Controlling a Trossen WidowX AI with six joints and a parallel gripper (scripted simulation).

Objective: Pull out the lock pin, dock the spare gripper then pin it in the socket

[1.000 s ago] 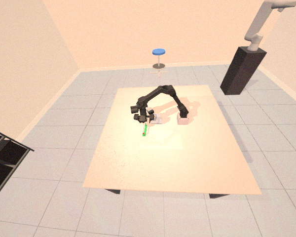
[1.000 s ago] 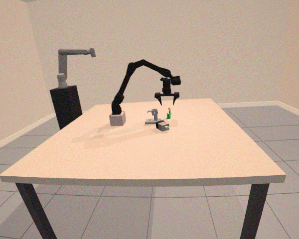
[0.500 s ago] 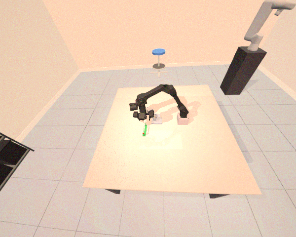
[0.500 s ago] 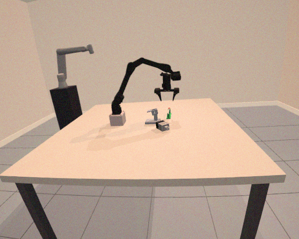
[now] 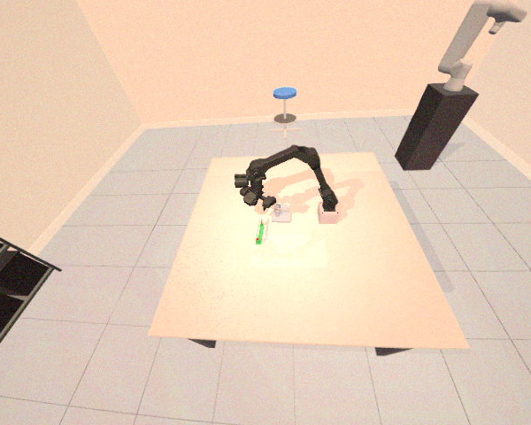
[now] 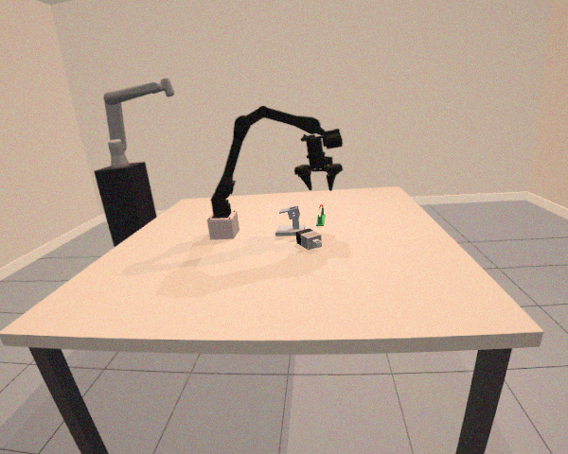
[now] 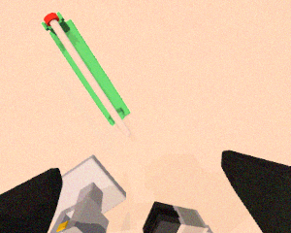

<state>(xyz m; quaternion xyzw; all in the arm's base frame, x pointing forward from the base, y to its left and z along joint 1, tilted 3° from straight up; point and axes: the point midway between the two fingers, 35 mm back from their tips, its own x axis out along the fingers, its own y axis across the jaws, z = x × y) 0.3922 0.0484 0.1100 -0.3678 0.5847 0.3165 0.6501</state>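
The spare gripper is 5 cm behind my gripper tip, 19 cm to the right of it and 13 cm below it. Round my gripper tip: mount: 12 cm behind, 5 cm to the right, 10 cm below; green cradle: 7 cm to the left, 13 cm below.
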